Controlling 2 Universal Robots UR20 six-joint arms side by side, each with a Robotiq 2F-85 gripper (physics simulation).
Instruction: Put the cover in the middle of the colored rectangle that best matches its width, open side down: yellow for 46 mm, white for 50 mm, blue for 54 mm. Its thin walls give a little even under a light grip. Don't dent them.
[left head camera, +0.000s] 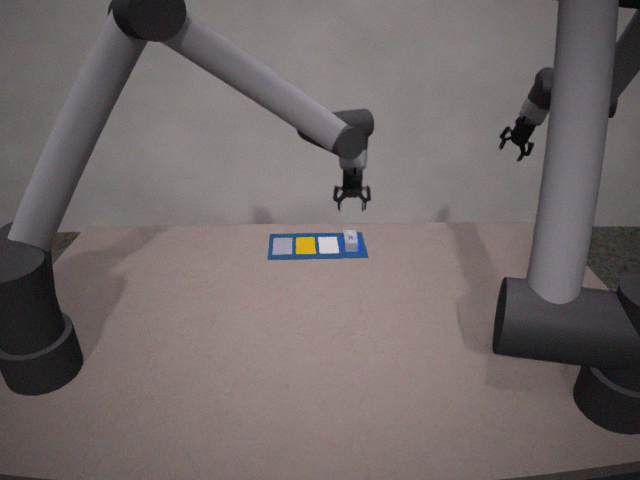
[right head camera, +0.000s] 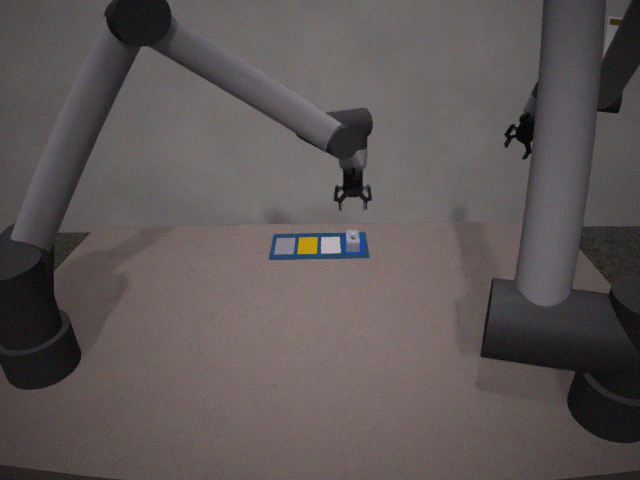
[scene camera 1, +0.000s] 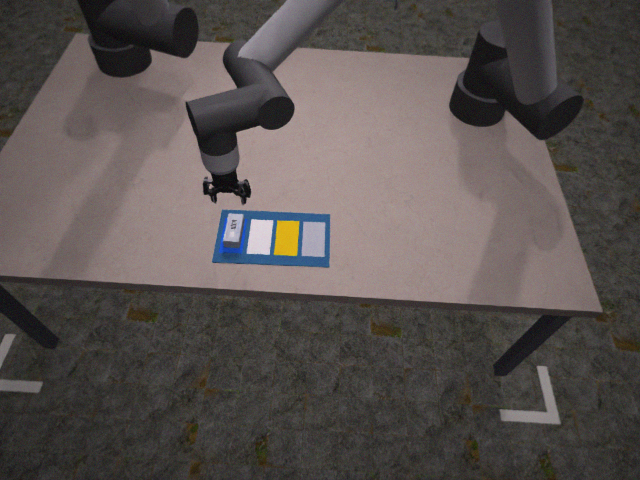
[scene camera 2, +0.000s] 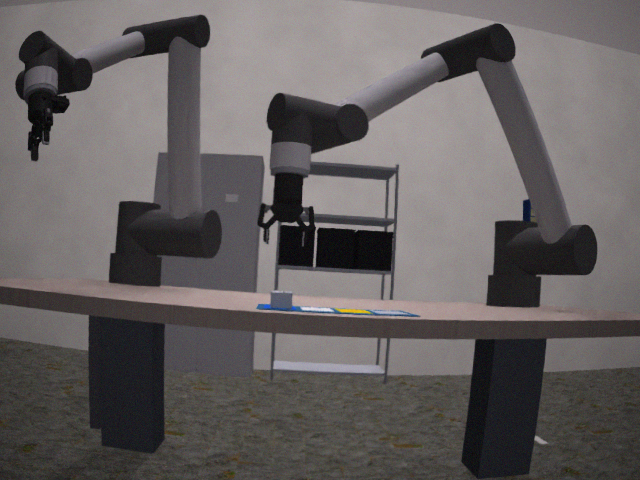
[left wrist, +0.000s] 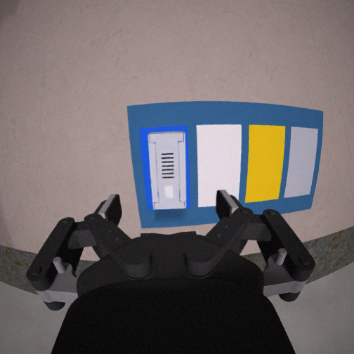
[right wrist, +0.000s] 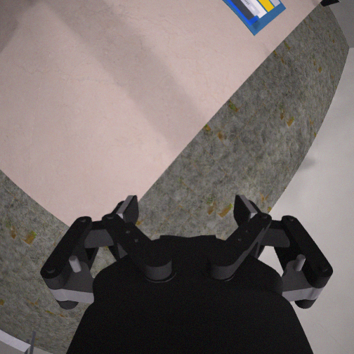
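The light grey cover (left head camera: 351, 241) (right head camera: 353, 241) (scene camera 1: 233, 230) (scene camera 2: 281, 300) (left wrist: 168, 167) stands on the blue rectangle (scene camera 1: 224, 248) (left wrist: 144, 150), its closed, slotted face up. Blue shows on both of its long sides. The white rectangle (left head camera: 328, 244) (scene camera 1: 260, 237) (left wrist: 219, 165) and the yellow rectangle (left head camera: 305, 245) (scene camera 1: 286, 238) (left wrist: 266, 162) are bare. My left gripper (left head camera: 352, 206) (right head camera: 353, 206) (scene camera 1: 229, 199) (scene camera 2: 284, 242) (left wrist: 167, 202) is open and empty, above the cover and apart from it. My right gripper (left head camera: 510, 149) (scene camera 2: 38, 149) (right wrist: 186, 205) is open and empty, high up and far from the cover.
The rectangles lie on a dark blue mat (left head camera: 273, 256) (scene camera 1: 325, 262) (left wrist: 225, 110), which also bears a pale grey rectangle (scene camera 1: 313, 239) (left wrist: 302, 162). The mat lies near one edge of the table (left head camera: 310, 361) (scene camera 1: 392, 180). A shelf rack (scene camera 2: 395, 206) and a grey cabinet (scene camera 2: 232, 232) stand beyond the table.
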